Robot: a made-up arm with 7 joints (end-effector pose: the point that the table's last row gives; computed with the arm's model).
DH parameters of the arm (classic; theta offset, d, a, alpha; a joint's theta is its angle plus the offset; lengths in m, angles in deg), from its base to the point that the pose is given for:
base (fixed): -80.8 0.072 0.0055 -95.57
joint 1: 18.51 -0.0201 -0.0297 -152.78
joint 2: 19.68 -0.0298 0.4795 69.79
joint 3: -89.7 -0.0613 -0.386 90
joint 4: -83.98 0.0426 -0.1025 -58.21
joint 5: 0 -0.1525 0.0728 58.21
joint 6: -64.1 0 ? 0
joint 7: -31.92 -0.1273 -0.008 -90
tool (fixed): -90 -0.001 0 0
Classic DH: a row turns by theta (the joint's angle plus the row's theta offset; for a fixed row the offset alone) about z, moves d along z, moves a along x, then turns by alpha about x.
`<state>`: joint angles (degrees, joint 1 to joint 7).
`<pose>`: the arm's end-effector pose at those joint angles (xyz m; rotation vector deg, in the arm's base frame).
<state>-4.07 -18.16 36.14 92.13 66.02 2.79 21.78</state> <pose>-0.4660 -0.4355 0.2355 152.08 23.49 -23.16</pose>
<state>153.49 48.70 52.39 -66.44 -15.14 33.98 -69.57</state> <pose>-0.4206 -0.1232 0.1552 0.09 0.47 22.34</pose>
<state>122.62 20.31 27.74 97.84 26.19 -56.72 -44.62</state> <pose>-0.5568 -0.3094 -0.1899 111.24 -3.10 25.24</pose>
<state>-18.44 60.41 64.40 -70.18 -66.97 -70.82 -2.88</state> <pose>-0.3160 -0.0772 0.0514 93.14 -53.85 21.50</pose>
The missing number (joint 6, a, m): 0.0719
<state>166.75 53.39 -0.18 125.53 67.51 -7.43 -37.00</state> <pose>-0.5955 -0.2517 -0.4635 -122.11 -74.12 -34.13</pose>
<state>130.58 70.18 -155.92 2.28 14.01 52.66 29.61</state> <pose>0.2313 -0.2726 -0.6086 32.15 -20.70 -131.22</pose>
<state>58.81 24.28 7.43 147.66 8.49 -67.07 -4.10</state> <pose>-0.3711 -0.5996 0.0269 102.96 45.31 64.45</pose>
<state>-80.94 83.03 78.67 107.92 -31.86 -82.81 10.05</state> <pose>-0.1955 0.1722 -0.2075 -135.41 3.42 -9.50</pose>
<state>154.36 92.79 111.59 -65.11 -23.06 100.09 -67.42</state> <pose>0.0758 0.0099 0.0282 3.61 80.94 -0.78</pose>
